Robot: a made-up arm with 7 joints.
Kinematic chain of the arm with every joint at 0, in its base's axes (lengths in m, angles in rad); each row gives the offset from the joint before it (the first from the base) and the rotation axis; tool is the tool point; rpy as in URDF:
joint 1: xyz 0 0 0.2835 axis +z
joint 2: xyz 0 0 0 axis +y
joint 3: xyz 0 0 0.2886 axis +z
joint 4: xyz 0.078 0 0 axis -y
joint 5: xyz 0.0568 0 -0.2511 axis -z
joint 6: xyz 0 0 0 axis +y
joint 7: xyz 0.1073 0 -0.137 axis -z
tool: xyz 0 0 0 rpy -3.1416 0 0
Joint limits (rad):
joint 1: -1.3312..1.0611
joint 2: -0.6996..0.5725
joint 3: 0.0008..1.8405
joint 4: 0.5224..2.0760
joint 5: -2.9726..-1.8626
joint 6: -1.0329..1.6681
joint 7: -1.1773..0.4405
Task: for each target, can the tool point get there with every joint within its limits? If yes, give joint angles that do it. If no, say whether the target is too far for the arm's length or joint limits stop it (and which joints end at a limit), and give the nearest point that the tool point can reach.
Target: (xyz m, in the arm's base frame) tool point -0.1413 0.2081 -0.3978
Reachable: no: joint limits stop it (at a limit: joint 1, joint 2, joint 4, joint 5) | nearest point -0.0197 0.2522 0.0760 | short by 0.491 m
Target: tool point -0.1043 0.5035 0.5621
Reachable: yes | joints 0.8773 0.0798 0.8594 1.5245 -2.1168 0.4108 -0.1983
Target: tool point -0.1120 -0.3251 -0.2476
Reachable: no: joint limits stop it (at a limit: joint 1, joint 2, joint 3, joint 4, joint 5) | nearest point 0.0054 -0.2836 0.0681 | short by 0.339 m
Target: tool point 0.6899 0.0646 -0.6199
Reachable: no: too far | nearest point 0.3895 0.0365 0.0871 | short by 0.769 m
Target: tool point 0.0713 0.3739 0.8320
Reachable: yes | joints -0.0285 -0.2299 1.3283 1.8610 -2.2440 1.3712 -0.6640
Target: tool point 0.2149 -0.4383 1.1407
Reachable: no: too far | nearest point 0.1540 -0.3141 0.8978 | short by 0.280 m
